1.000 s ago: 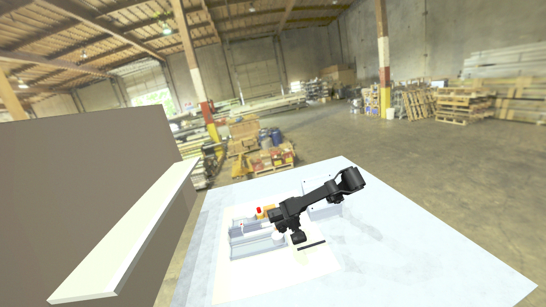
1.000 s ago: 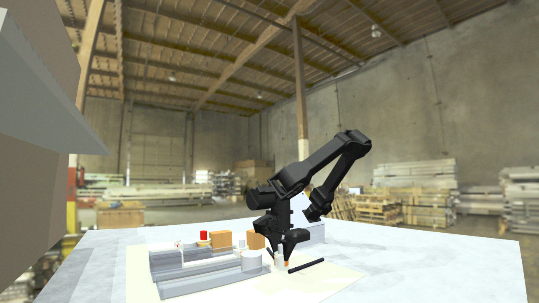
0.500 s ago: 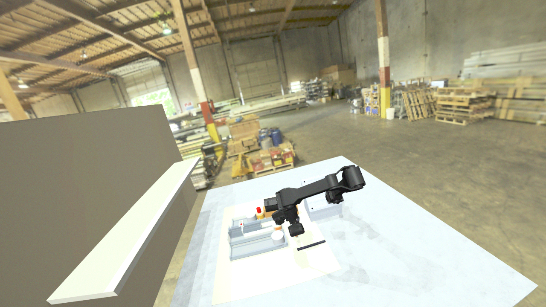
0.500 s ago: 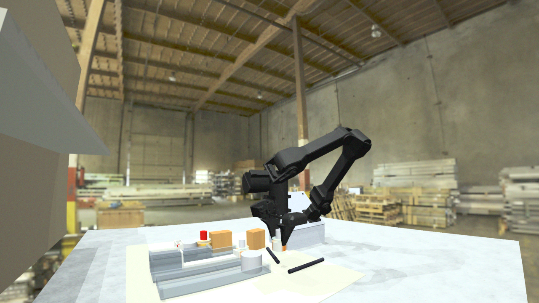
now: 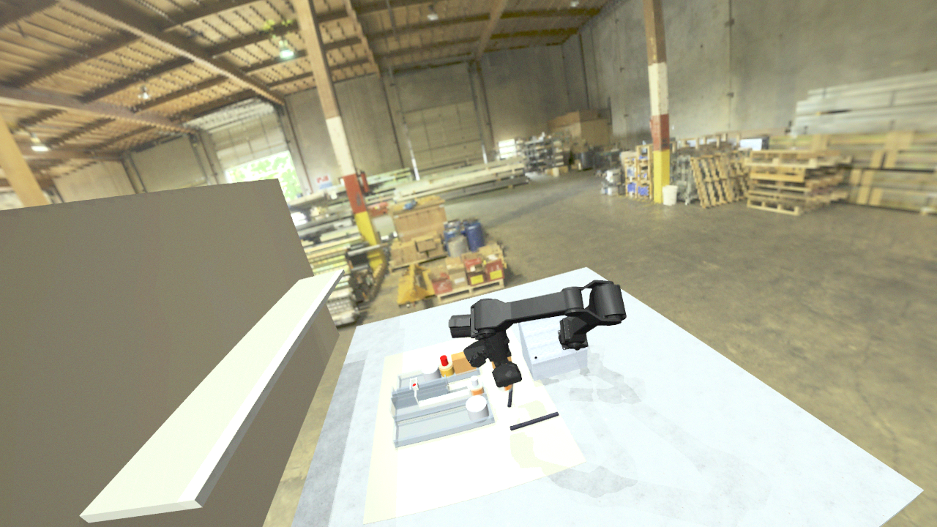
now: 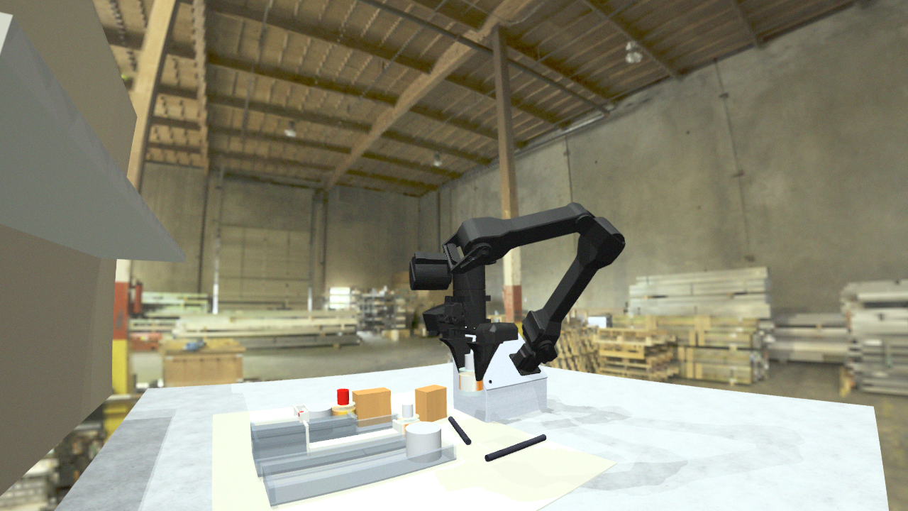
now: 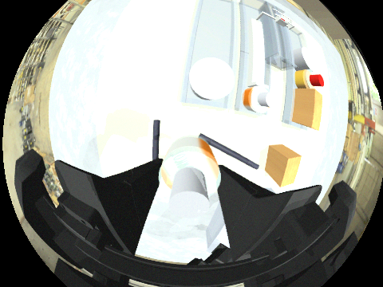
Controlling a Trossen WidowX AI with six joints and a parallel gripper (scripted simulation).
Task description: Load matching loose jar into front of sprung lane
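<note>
Right now the brown box is 110 mm ahead of my gripper tip, 220 mm to the right of it and 90 mm below it. The rest, counted from my gripper tip: white pusher plate 190 mm ahead, 110 mm to the right, 80 mm below; grey lane rack 240 mm ahead, 100 mm to the right, 110 mm below.
</note>
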